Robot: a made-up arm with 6 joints. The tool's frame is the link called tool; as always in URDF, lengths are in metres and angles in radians. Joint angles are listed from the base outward. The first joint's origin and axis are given. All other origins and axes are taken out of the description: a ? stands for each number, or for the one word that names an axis. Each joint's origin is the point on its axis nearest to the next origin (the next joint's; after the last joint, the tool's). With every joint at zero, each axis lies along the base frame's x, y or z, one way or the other. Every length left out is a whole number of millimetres.
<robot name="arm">
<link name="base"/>
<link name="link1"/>
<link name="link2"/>
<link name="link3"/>
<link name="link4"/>
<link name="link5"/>
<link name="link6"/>
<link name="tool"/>
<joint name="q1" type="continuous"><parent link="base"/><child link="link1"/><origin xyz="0 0 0.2" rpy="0 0 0"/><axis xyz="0 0 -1"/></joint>
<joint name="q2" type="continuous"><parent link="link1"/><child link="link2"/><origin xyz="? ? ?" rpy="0 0 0"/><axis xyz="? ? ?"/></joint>
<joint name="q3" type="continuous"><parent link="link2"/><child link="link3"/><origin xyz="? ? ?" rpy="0 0 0"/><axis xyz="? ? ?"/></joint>
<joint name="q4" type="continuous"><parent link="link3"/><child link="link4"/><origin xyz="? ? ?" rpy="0 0 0"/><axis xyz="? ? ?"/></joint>
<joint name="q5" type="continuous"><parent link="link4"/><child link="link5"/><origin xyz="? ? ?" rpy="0 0 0"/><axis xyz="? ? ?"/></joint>
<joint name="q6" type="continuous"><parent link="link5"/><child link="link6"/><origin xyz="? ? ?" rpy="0 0 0"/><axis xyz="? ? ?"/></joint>
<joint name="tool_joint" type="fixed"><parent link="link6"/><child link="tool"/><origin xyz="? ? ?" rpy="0 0 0"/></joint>
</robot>
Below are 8 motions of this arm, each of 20 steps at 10 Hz.
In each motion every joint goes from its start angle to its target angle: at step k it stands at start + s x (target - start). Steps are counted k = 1, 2, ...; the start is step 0. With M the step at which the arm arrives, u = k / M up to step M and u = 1 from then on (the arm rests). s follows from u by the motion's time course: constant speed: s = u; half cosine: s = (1 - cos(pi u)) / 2; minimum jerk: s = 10 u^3 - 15 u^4 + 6 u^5.
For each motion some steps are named. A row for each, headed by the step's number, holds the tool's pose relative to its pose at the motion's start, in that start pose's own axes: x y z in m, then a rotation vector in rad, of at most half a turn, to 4 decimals.
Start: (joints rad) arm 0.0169 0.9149 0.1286 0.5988 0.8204 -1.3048
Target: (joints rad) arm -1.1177 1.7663 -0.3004 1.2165 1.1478 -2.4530
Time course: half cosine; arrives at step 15
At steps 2, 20:
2: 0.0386 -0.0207 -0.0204 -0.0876 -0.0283 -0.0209
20: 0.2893 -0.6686 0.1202 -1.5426 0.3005 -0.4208

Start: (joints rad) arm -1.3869 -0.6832 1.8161 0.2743 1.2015 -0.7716
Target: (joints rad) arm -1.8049 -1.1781 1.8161 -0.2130 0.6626 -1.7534
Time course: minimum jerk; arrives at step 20
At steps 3, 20:
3: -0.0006 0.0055 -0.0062 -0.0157 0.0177 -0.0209
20: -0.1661 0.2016 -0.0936 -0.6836 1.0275 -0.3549

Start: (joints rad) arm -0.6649 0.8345 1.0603 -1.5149 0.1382 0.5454
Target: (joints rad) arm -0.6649 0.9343 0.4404 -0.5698 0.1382 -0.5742
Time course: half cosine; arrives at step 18
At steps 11, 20:
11: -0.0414 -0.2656 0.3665 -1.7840 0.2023 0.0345
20: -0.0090 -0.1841 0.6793 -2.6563 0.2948 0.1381

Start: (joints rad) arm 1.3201 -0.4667 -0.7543 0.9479 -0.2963 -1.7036
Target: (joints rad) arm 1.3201 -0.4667 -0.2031 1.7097 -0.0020 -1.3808
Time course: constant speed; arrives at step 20
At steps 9, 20:
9: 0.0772 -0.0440 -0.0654 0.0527 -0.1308 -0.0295
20: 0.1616 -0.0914 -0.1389 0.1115 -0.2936 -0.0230

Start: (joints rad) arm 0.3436 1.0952 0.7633 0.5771 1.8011 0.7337
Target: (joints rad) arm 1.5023 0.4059 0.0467 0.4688 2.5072 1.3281
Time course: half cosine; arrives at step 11
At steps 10, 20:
10: -0.1586 0.3961 0.0655 1.8467 0.1584 -0.7875
20: -0.1574 0.4047 0.0638 1.8860 0.1384 -0.7941

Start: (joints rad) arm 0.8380 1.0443 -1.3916 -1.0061 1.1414 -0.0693
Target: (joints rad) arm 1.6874 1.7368 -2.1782 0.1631 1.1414 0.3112
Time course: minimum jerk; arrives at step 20
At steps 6, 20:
6: -0.2234 -0.1123 0.1012 -0.1813 0.3788 -0.0984
20: -0.4479 0.0364 0.9497 -0.9677 2.2526 -1.1628

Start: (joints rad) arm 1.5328 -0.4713 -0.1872 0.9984 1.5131 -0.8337
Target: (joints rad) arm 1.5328 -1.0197 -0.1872 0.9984 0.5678 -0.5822
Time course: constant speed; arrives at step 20
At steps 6, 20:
6: -0.0371 0.0536 0.0602 0.1359 0.1023 -0.0830
20: -0.1251 0.1417 0.2180 0.4245 0.3633 -0.2636

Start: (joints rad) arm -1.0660 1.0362 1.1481 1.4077 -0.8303 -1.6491
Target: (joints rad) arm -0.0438 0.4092 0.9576 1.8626 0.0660 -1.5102
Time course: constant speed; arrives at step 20
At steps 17, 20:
17: 0.2074 -0.9004 -0.3410 -1.2413 -0.3370 0.2048
20: 0.2051 -1.0360 -0.2987 -1.4055 -0.3417 0.4000

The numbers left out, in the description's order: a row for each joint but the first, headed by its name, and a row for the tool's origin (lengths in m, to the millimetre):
q2: xyz 0.28 -0.26 0, axis 0 -1 0
q3: xyz -0.04 0 -0.1, axis 1 0 0
q4: xyz 0 0.2 -0.02, axis -1 0 0
q5: xyz 0 -0.04 -0.27, axis 0 0 1
q6: xyz -0.09 -0.29 0, axis 1 0 0
tool: xyz 0 0.23 -0.1

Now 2 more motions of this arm.
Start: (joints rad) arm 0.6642 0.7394 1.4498 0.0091 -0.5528 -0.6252
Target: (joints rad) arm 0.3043 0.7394 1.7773 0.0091 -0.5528 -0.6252
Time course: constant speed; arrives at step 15
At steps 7, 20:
7: -0.0829 0.0606 0.0434 0.1610 0.1950 0.1490
20: -0.1657 0.0993 0.1215 0.3423 0.4326 0.3011

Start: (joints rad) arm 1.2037 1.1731 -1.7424 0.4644 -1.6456 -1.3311
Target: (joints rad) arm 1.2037 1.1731 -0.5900 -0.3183 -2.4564 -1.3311
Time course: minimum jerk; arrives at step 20
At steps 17, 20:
17: -0.1759 -0.9936 0.4124 -0.8684 0.9280 1.5356
20: -0.1472 -1.0146 0.4267 -0.9116 0.9363 1.5727

